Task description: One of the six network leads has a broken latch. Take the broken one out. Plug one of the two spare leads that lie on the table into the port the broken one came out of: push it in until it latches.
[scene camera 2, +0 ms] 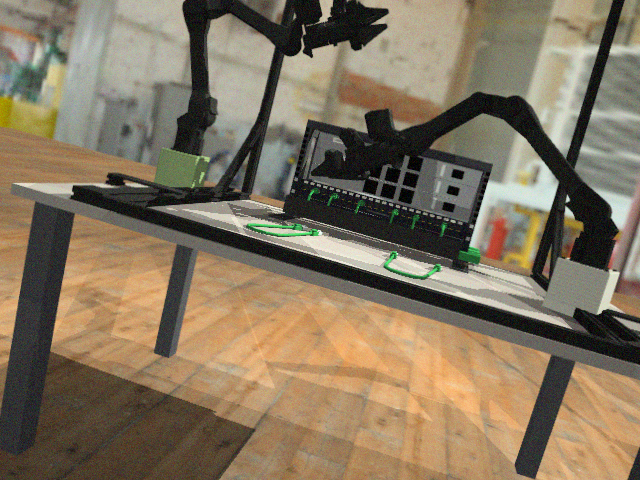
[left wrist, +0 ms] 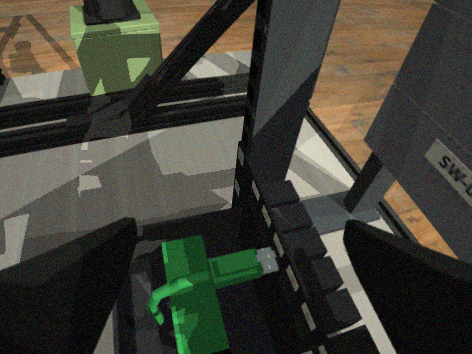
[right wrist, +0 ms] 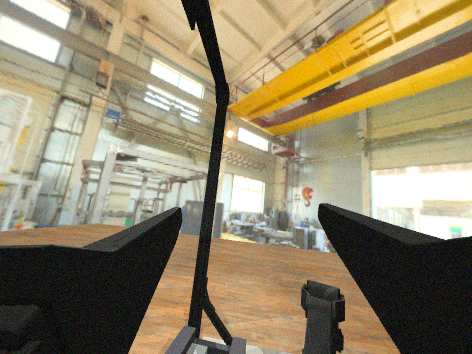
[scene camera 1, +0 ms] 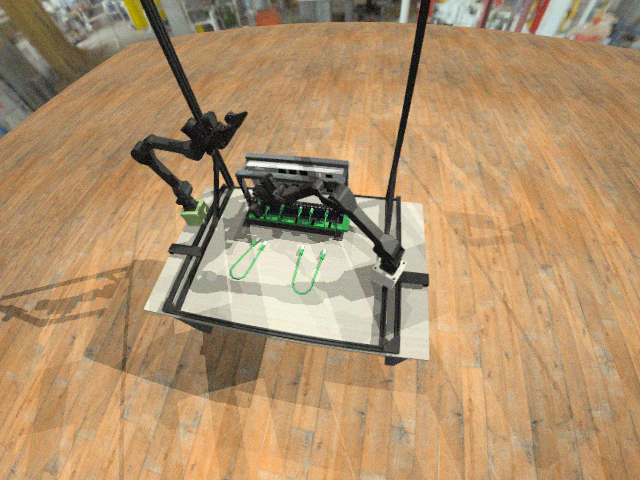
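Pixels of known places: left gripper, fingertip midpoint: [scene camera 2: 319,175] [left wrist: 242,229] [scene camera 1: 255,200]; right gripper, fingertip midpoint: [scene camera 2: 388,18] [right wrist: 249,211] [scene camera 1: 243,117]; left arm's base, link origin: [scene camera 2: 589,264] [scene camera 1: 389,265]; right arm's base, link origin: [scene camera 2: 186,152] [left wrist: 111,13] [scene camera 1: 191,206].
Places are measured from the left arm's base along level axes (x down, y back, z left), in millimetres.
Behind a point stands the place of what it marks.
Six green leads are plugged along the black port row; in scene camera 2 the leftmost lead [scene camera 2: 312,193] @(x 20, y -651, z 96 mm) and the rightmost lead [scene camera 2: 443,228] @(x 19, y -345, z -43 mm) mark its ends. I cannot tell which latch is broken. In the left wrist view a green plug [left wrist: 237,267] @(x 7, y -665, z 64 mm) with a clear tip sits at the ports, low between the fingers of my left gripper [left wrist: 242,229] @(x -27, y -667, z 65 mm) [scene camera 2: 328,153]; that gripper is open and holds nothing. Two spare leads, the left one [scene camera 1: 238,277] @(x 97, y -515, z 379 mm) [scene camera 2: 279,235] @(x 99, y -500, z 351 mm) and the right one [scene camera 1: 301,292] @(x 95, y -247, z 264 mm) [scene camera 2: 413,276] @(x 99, y -234, z 259 mm), lie looped on the table. My right gripper [right wrist: 249,211] @(x -446, y -611, z 24 mm) [scene camera 2: 386,18] @(x -446, y -611, z 24 mm) is open, high up at the left.
A grey rack panel [scene camera 2: 473,170] @(x -137, y -375, z -184 mm) stands behind the port row. A green strip [scene camera 1: 338,226] @(x 61, y -297, z -76 mm) runs along the front of the row. A dark upright [left wrist: 292,65] @(x -65, y -735, z 53 mm) and a grey labelled box [left wrist: 415,120] @(x -44, y -740, z -19 mm) stand near my left gripper. Black frame bars [scene camera 1: 289,334] @(x 87, y -174, z 426 mm) edge the table.
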